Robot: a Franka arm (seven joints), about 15 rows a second.
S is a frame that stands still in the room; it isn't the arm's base.
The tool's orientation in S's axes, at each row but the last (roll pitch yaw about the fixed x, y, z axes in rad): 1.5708 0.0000 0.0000; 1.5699 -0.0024 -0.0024; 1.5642 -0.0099 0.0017; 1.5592 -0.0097 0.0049; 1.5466 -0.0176 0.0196; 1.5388 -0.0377 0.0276
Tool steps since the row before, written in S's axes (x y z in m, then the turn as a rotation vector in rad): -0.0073 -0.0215 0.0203 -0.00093 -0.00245 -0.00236; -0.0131 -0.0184 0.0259 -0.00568 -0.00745 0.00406; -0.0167 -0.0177 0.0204 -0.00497 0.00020 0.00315; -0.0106 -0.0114 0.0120 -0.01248 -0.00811 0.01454; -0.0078 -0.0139 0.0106 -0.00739 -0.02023 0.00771; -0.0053 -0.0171 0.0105 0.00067 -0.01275 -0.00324
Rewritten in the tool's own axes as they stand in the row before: -0.0073 0.0203 0.0215 -0.00093 -0.00236 0.00245; -0.0130 0.0259 0.0185 -0.00565 0.00407 0.00747; -0.0165 0.0204 0.0178 -0.00494 0.00320 -0.00019; -0.0105 0.0120 0.0115 -0.01238 0.01457 0.00822; -0.0079 0.0104 0.0140 -0.00765 0.00736 0.02027; -0.0054 0.0102 0.0173 0.00020 -0.00366 0.01265
